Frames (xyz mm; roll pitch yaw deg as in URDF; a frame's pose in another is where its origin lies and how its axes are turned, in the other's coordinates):
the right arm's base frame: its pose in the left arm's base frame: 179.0 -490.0 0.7 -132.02 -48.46 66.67
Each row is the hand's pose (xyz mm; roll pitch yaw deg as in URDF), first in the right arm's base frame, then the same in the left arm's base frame.
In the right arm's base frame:
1: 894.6 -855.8 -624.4 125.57 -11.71 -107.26
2: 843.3 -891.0 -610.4 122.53 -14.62 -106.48
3: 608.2 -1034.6 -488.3 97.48 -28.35 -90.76
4: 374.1 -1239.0 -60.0 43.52 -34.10 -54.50
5: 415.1 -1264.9 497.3 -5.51 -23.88 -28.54
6: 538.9 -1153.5 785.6 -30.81 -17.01 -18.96
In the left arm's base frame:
1: 1.5 -626.3 1369.1 -115.03 -8.81 -165.14
2: -48.1 -655.7 1341.8 -117.47 -8.03 -168.08
3: -288.8 -742.0 1182.4 -133.13 -12.36 172.05
4: -728.1 -611.6 917.7 -157.62 -26.31 142.14
5: -1008.6 -172.7 713.8 -179.91 -39.55 116.96
6: -1022.5 147.5 623.6 167.37 -44.44 103.23

